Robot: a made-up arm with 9 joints. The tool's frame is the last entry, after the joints.
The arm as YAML. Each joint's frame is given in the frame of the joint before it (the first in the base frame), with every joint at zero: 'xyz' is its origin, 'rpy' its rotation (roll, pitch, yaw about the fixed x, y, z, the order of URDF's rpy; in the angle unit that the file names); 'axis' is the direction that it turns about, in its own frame. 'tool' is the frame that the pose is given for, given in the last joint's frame.
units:
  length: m
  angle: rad
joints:
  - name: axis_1
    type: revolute
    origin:
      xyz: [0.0, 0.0, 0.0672]
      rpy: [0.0, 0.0, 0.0]
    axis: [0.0, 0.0, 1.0]
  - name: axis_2
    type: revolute
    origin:
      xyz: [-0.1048, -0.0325, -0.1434]
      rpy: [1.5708, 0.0, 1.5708]
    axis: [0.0, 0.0, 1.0]
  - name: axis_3
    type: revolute
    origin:
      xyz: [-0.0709, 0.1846, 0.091]
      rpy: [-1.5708, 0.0, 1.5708]
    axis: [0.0, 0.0, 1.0]
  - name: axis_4
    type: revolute
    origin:
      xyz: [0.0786, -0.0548, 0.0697]
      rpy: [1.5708, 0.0, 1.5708]
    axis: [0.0, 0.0, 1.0]
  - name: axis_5
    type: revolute
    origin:
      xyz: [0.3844, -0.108, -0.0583]
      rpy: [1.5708, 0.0, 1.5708]
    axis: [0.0, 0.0, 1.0]
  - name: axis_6
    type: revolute
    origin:
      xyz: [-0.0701, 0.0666, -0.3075]
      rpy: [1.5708, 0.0, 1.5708]
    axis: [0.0, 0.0, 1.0]
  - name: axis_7
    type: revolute
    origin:
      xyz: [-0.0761, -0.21, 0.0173]
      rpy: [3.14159, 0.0, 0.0]
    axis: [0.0, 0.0, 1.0]
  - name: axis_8
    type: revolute
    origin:
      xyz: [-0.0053, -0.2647, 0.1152]
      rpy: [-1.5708, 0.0, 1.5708]
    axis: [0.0, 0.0, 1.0]
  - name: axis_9
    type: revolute
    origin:
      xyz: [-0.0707, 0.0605, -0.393]
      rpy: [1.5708, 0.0, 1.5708]
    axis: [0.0, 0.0, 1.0]
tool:
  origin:
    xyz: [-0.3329, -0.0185, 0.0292]
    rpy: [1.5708, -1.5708, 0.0]
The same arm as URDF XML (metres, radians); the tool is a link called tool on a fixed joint. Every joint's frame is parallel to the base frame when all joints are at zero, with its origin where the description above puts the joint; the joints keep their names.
<robot name="arm">
<joint name="tool_fixed" type="fixed"><parent link="link9"/><child link="tool"/><origin xyz="0.0292 0.3329 0.0185" rpy="0 0 0"/></joint>
<joint name="axis_9" type="continuous"><parent link="link8"/><child link="link9"/><origin xyz="-0.0707 -0.0605 0.393"/><axis xyz="1 0 0"/></joint>
<joint name="axis_8" type="continuous"><parent link="link7"/><child link="link8"/><origin xyz="-0.2647 0.1152 -0.0053"/><axis xyz="0 0 -1"/></joint>
<joint name="axis_7" type="continuous"><parent link="link6"/><child link="link7"/><origin xyz="0.21 -0.0173 -0.0761"/><axis xyz="0 1 0"/></joint>
<joint name="axis_6" type="continuous"><parent link="link5"/><child link="link6"/><origin xyz="0.3075 0.0701 0.0666"/><axis xyz="0 -1 0"/></joint>
<joint name="axis_5" type="continuous"><parent link="link4"/><child link="link5"/><origin xyz="-0.3844 0.108 -0.0583"/><axis xyz="-1 0 0"/></joint>
<joint name="axis_4" type="continuous"><parent link="link3"/><child link="link4"/><origin xyz="0.0548 -0.0697 0.0786"/><axis xyz="0 0 1"/></joint>
<joint name="axis_3" type="continuous"><parent link="link2"/><child link="link3"/><origin xyz="0.091 -0.0709 0.1846"/><axis xyz="0 -1 0"/></joint>
<joint name="axis_2" type="continuous"><parent link="link1"/><child link="link2"/><origin xyz="-0.1048 -0.0325 -0.1434"/><axis xyz="1 0 0"/></joint>
<joint name="axis_1" type="continuous"><parent link="base"/><child link="link1"/><origin xyz="0 0 0.0672"/><axis xyz="0 0 1"/></joint>
<link name="base"/>
<link name="link1"/>
<link name="link2"/>
<link name="link3"/>
<link name="link4"/>
<link name="link5"/>
<link name="link6"/>
<link name="link7"/>
<link name="link8"/>
<link name="link9"/>
<link name="tool"/>
</robot>

